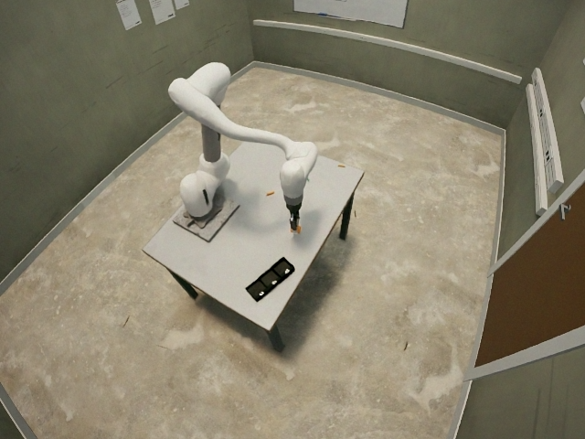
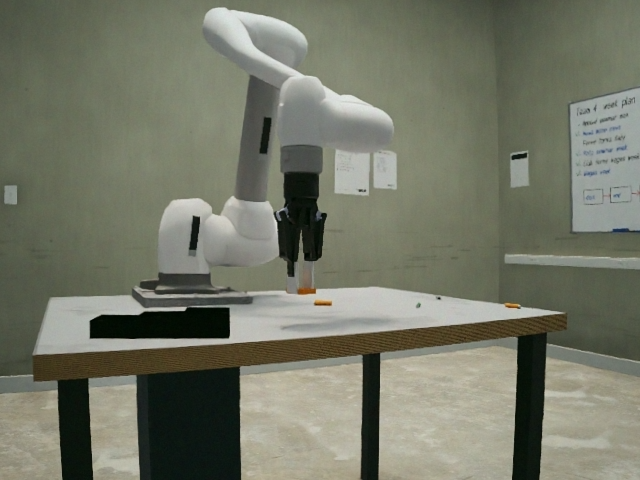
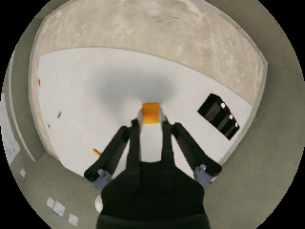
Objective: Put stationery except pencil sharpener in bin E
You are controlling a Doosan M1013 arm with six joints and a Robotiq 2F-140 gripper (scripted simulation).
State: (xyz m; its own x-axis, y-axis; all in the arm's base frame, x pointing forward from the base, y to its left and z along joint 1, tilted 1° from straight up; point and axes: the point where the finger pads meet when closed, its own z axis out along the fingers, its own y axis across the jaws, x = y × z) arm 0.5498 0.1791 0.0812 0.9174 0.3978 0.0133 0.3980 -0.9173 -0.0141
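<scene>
Now: hand 29 cm to the left of the black bin, 8 cm above it and 4 cm short of it. From my hand the other things lie so: green piece 39 cm to the left, 18 cm behind, 10 cm below; then orange object 3 cm below.
</scene>
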